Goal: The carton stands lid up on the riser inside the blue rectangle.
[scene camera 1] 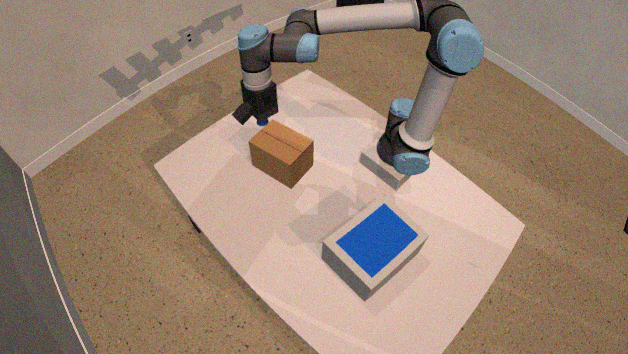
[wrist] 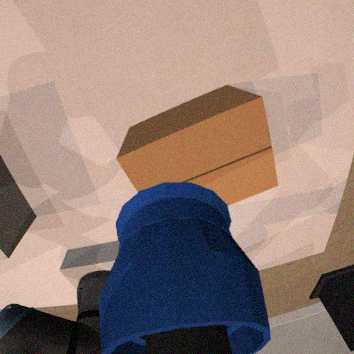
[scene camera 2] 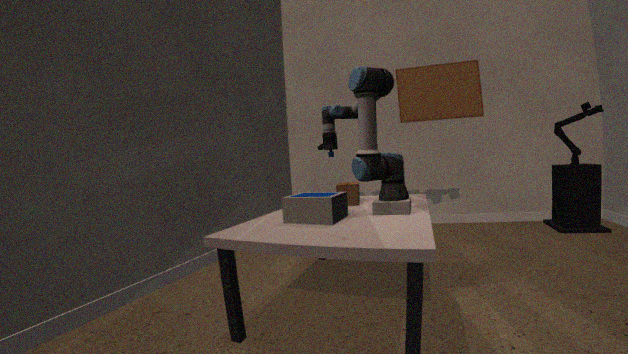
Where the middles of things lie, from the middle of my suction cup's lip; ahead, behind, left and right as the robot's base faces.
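Relative to the brown carton (scene camera 1: 277,150), my suction cup is 40 mm to the left of it, 80 mm past it and 250 mm above it.
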